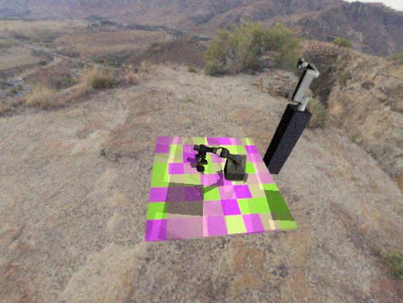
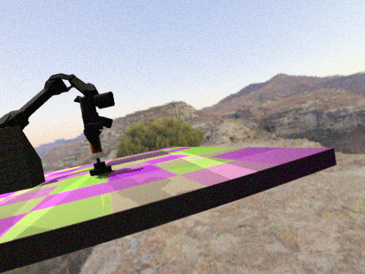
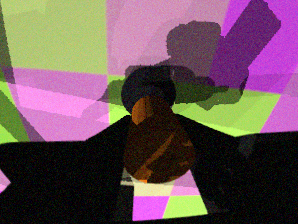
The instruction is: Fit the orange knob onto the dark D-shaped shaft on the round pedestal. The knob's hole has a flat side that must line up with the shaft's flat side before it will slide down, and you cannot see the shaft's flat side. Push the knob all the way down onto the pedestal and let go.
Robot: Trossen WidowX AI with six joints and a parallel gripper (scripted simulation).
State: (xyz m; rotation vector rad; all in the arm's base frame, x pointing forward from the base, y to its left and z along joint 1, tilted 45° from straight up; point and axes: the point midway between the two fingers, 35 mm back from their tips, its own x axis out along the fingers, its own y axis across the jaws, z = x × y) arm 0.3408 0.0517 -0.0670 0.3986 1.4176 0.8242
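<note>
The round dark pedestal lies 60 mm below my gripper tip. Round my gripper tip: orange knob 20 mm above.
</note>
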